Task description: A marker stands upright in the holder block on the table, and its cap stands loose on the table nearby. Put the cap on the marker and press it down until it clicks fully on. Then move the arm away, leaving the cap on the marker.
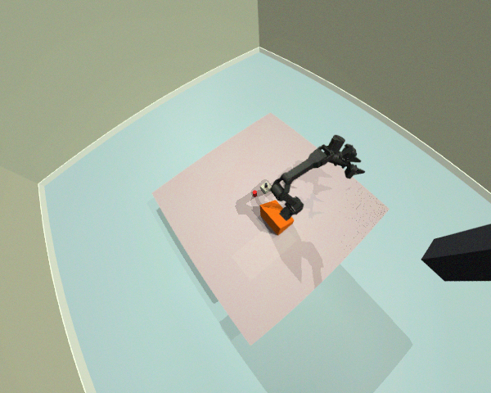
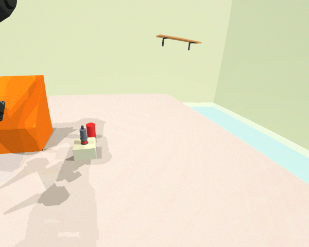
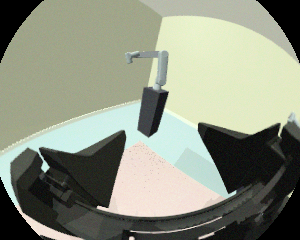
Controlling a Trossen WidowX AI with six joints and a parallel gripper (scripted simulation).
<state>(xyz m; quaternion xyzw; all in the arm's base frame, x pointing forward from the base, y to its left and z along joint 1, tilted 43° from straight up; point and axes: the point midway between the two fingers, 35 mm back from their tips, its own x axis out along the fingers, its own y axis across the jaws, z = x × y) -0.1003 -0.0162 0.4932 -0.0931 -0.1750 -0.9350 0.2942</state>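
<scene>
Now: gripper tip 43 cm above the red cap, 42 cm short of it and 38 cm to the right of it. Round my gripper tip: pale holder block (44 cm below, 41 cm ahead, 28 cm to the left).
</scene>
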